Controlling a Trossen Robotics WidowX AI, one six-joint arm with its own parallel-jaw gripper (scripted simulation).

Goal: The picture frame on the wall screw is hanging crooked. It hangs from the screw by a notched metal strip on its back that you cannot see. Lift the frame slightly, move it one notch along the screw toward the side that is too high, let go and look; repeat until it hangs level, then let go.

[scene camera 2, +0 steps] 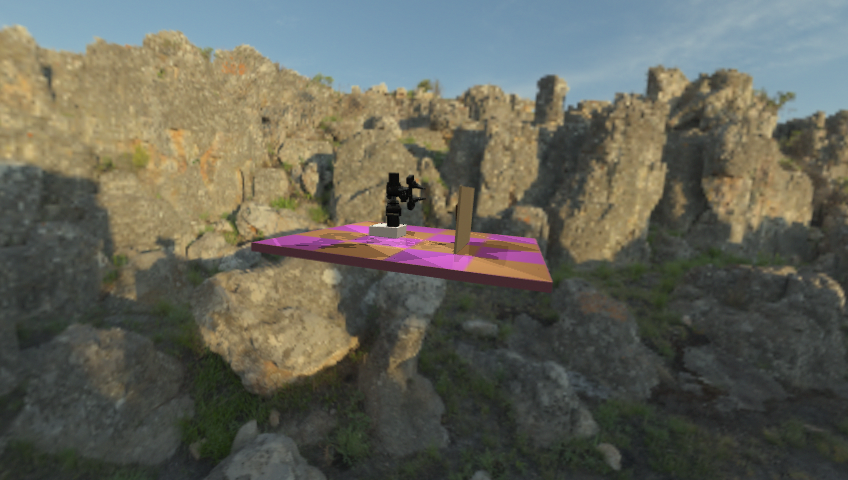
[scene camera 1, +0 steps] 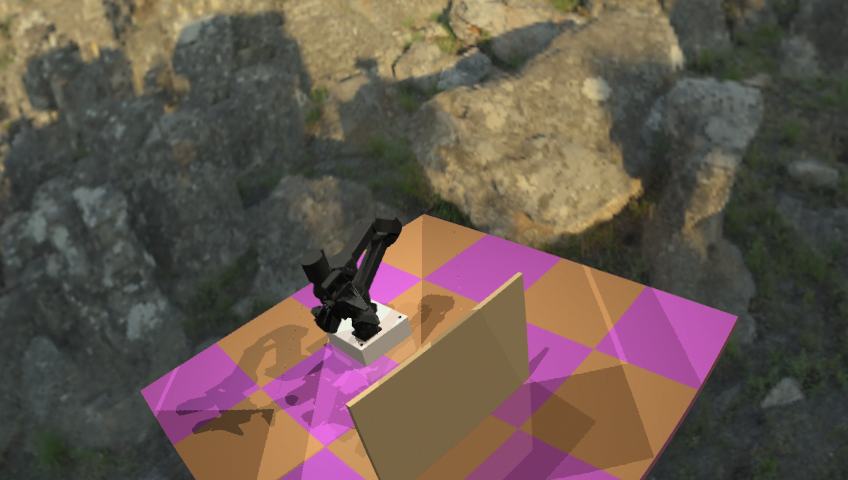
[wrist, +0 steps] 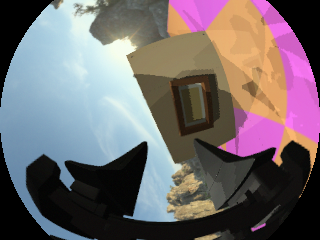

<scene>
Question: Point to a wall panel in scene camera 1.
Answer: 414, 415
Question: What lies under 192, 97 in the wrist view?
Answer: A picture frame.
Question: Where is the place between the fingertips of the gripper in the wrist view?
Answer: At 170, 144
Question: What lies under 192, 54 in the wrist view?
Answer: A wall panel.
</scene>
